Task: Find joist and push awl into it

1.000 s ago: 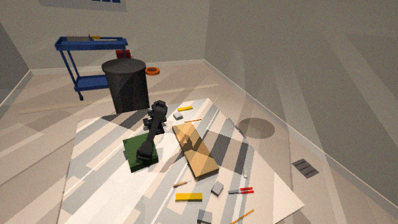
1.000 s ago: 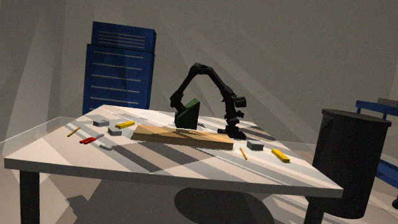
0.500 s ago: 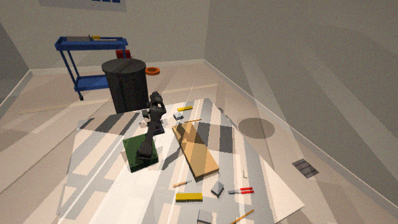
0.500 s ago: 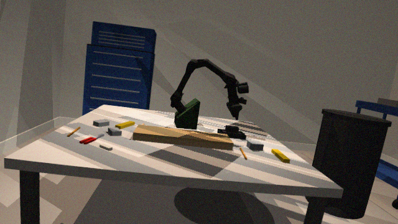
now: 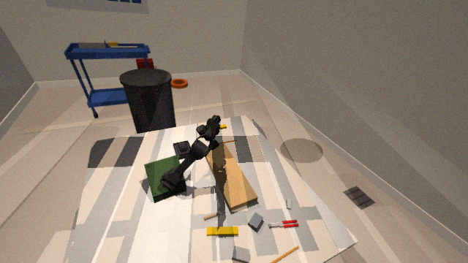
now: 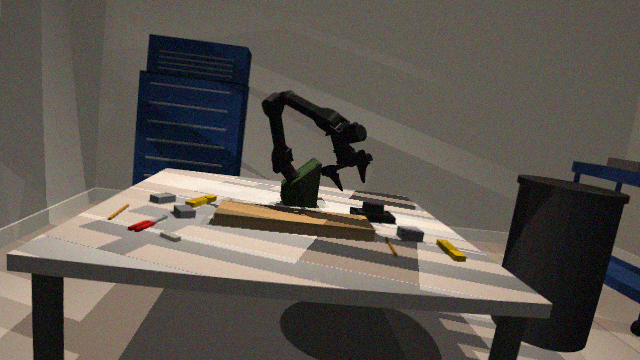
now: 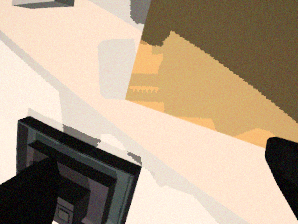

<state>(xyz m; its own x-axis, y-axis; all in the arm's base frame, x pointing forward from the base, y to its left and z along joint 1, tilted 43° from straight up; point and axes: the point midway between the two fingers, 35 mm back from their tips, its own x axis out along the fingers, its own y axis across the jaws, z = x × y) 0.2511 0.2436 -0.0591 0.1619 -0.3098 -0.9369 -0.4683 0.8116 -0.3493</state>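
Right now my gripper tip is 4 cm past the awl, 45 cm to the left of it and 14 cm above it. Round my gripper tip: black tray: 16 cm behind, 11 cm to the left, 13 cm below; stud finder: 16 cm behind, 9 cm to the left, 9 cm below.
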